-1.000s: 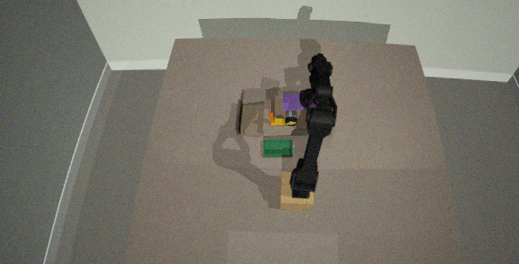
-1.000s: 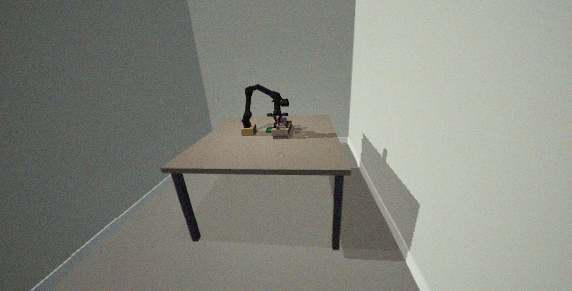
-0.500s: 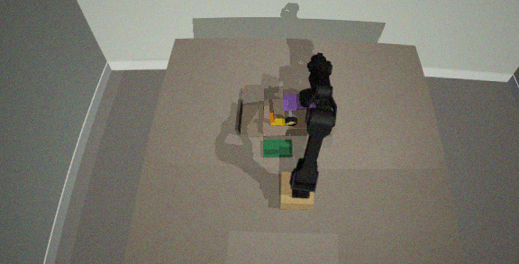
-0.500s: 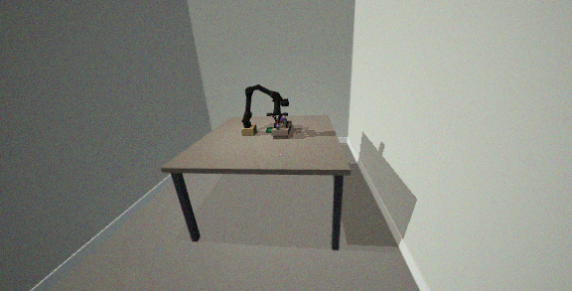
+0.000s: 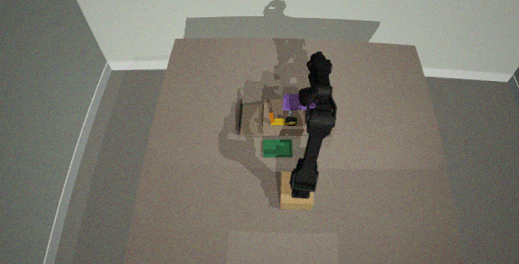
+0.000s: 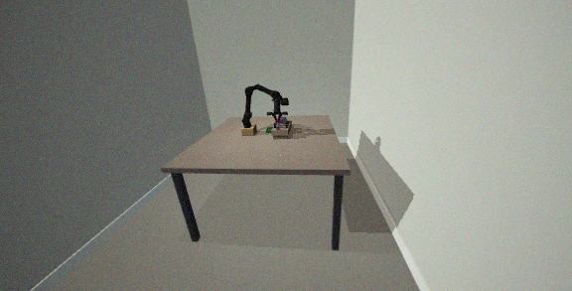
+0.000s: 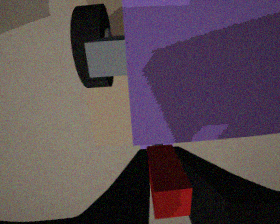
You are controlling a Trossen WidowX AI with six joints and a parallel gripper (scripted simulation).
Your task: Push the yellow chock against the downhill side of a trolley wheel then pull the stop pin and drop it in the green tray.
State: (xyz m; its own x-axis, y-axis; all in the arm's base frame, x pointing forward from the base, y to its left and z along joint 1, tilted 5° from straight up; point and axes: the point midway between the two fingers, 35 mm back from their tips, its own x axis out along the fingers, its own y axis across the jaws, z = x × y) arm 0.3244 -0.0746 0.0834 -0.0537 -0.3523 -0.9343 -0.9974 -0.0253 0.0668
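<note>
The green tray lies 18 cm to the left of my gripper tip, 15 cm below it and 12 cm behind it. Round my gripper tip: red-headed stop pin (right at my gripper tip); then yellow chock (19 cm to the left, 6 cm below, 3 cm behind); then purple-topped trolley (10 cm to the left, 3 cm below, 2 cm ahead).
</note>
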